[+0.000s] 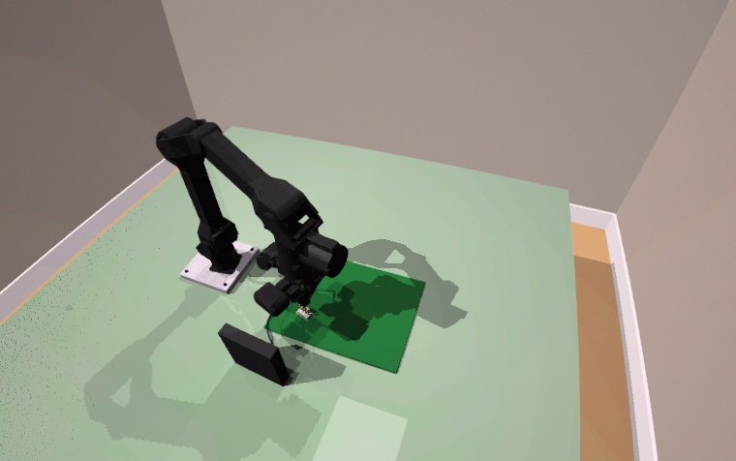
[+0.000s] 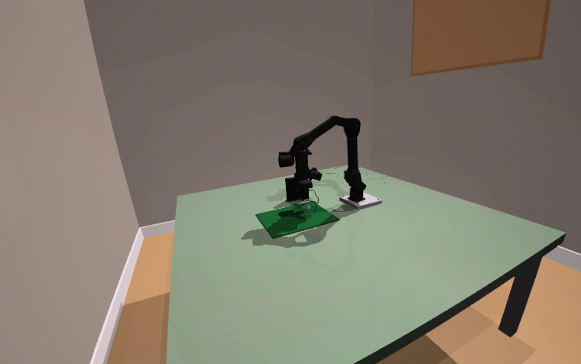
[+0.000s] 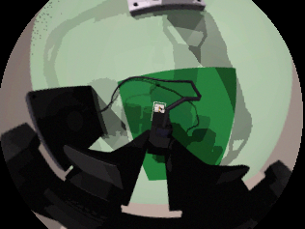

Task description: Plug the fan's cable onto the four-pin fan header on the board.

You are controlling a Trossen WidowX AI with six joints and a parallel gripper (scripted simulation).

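My gripper tip is now 8 cm short of the green board, 5 cm to the right of it and 8 cm above it. Round my gripper tip: black fan (5 cm behind, 13 cm to the right); then dark plug (1 cm behind, 1 cm above).
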